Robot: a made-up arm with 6 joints. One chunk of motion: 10 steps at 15 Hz.
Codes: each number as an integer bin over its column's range. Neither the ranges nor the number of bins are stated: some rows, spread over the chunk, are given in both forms.
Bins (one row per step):
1: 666 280 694 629 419 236
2: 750 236 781 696 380 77
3: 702 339 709 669 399 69
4: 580 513 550 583 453 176
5: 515 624 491 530 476 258
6: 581 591 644 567 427 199
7: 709 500 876 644 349 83
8: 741 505 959 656 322 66
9: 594 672 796 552 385 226
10: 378 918 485 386 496 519
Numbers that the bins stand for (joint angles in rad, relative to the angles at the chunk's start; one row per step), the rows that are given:
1: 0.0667 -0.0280 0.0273 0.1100 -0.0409 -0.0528
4: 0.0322 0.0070 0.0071 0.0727 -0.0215 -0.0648
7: 0.0839 0.0051 0.0528 0.1222 -0.0809 -0.0834
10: -0.0486 0.0678 -0.0020 -0.0870 0.0030 0.0039
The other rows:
2: 0.1003 -0.0346 0.0394 0.1643 -0.0632 -0.0846
3: 0.0811 -0.0191 0.0294 0.1424 -0.0523 -0.0862
5: 0.0062 0.0237 -0.0012 0.0297 -0.0084 -0.0483
6: 0.0326 0.0187 0.0203 0.0597 -0.0364 -0.0602
8: 0.0967 0.0058 0.0644 0.1319 -0.0963 -0.0868
9: 0.0378 0.0309 0.0416 0.0476 -0.0603 -0.0548

